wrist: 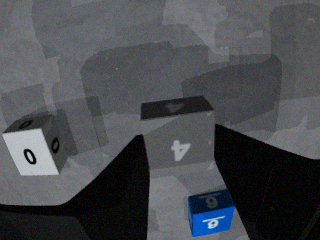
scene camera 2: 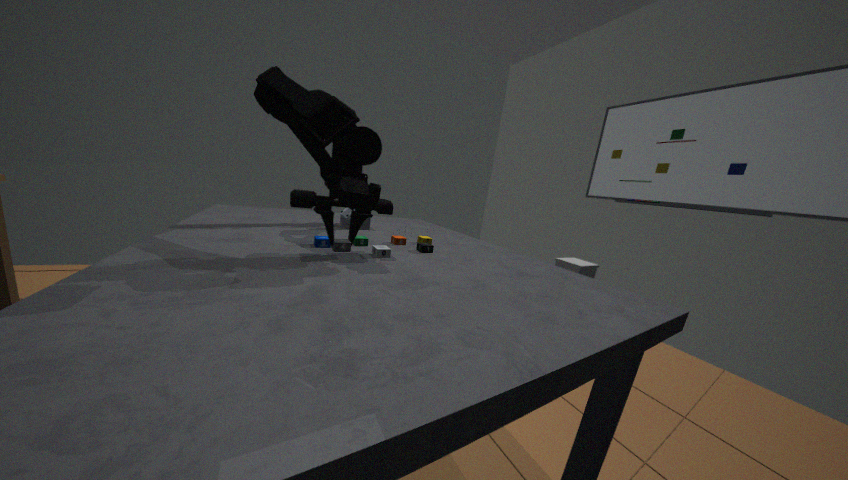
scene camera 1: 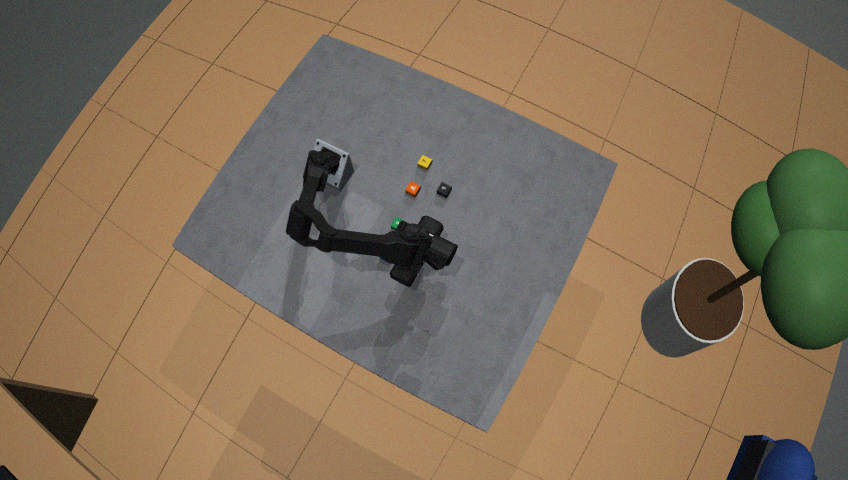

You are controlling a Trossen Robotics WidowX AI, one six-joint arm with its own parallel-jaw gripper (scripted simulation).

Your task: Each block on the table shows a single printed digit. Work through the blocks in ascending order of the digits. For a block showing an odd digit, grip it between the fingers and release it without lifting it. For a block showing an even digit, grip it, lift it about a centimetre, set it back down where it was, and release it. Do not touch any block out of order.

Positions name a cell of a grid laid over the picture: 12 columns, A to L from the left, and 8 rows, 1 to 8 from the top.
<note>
My gripper (scene camera 2: E5) holds a grey block marked 4 (wrist: G5). Also in view: a blue block (wrist: I7).
My gripper is seen too in the wrist view (wrist: G5) and in scene camera 1 (scene camera 1: F5).
</note>
